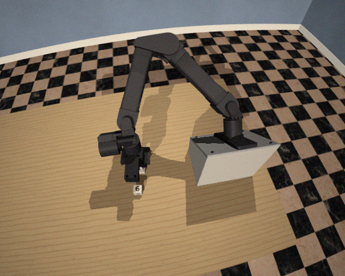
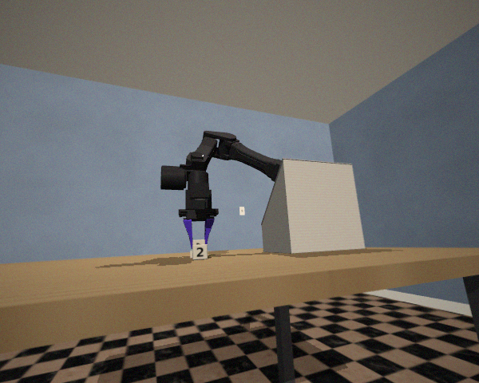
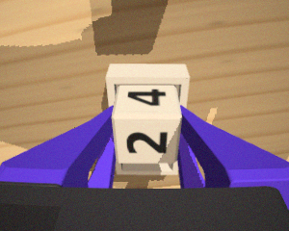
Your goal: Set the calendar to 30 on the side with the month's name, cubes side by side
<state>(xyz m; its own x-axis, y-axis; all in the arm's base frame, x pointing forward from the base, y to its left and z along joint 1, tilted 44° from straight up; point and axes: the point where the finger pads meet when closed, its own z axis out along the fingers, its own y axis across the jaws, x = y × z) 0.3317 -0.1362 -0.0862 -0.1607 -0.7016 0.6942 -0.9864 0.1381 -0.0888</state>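
My gripper is now 20 mm to the left of the white tray and 20 mm above it.
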